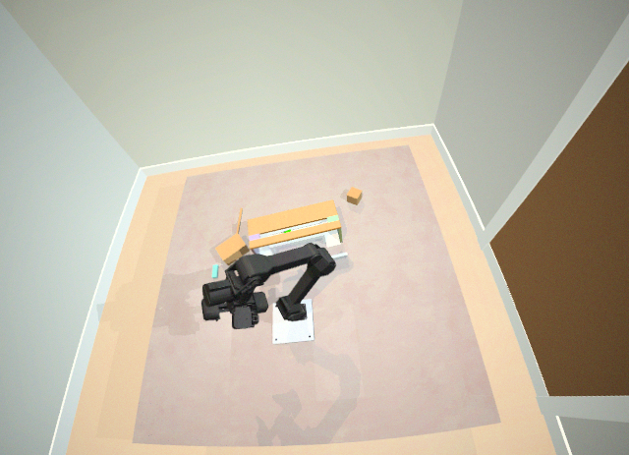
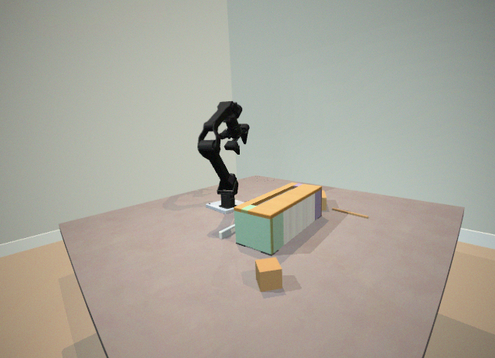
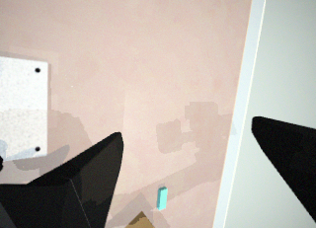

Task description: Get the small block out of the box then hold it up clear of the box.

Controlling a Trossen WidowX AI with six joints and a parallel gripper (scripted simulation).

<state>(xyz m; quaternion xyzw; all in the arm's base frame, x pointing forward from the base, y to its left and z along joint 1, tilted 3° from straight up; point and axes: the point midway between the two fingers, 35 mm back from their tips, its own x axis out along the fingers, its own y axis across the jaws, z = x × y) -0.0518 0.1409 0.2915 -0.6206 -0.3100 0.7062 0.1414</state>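
My gripper tip is 37 cm short of the green block, 18 cm to the left of it and 18 cm above it. From my gripper tip the other things lie so: thin stick: 54 cm ahead, 8 cm to the left, 26 cm below; box: 36 cm ahead, 20 cm to the right, 21 cm below; cyan piece: 29 cm ahead, 19 cm to the left, 26 cm below.
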